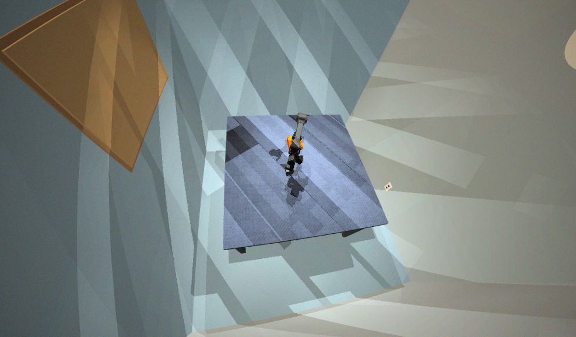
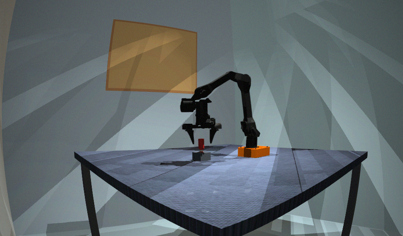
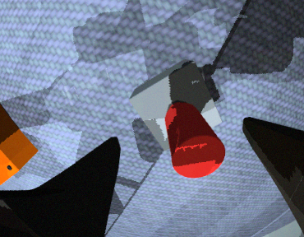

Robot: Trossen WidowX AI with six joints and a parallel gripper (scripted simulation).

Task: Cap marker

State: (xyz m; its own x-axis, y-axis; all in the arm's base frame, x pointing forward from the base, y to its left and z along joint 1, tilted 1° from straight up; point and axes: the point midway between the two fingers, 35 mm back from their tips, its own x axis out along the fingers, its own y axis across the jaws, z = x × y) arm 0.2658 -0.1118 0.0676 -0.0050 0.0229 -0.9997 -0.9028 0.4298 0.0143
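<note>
My gripper tip is right at the red marker cap. The rest, counted from my gripper tip: dark holder block (6 cm below).
</note>
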